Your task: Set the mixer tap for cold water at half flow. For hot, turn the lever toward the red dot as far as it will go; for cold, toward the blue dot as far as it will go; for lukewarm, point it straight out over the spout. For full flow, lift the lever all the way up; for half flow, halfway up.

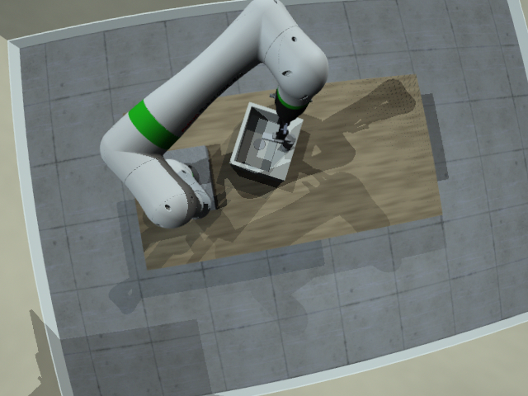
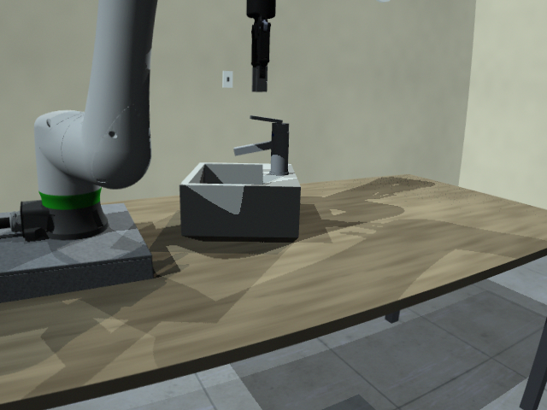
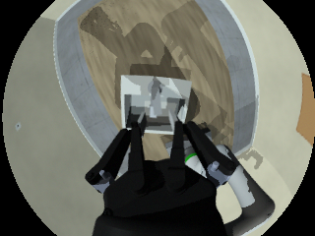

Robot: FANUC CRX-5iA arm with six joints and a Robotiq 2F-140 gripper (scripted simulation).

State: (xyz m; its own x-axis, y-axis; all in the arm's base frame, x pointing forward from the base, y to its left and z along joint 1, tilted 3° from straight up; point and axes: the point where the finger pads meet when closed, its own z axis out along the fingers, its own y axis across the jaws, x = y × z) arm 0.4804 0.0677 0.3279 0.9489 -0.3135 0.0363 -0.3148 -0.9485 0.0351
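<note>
Right now my hand is 2 cm short of the lever, 1 cm to the left of it and 10 cm above it. Round my hand: basin 4 cm behind, 4 cm to the left, 34 cm below.
</note>
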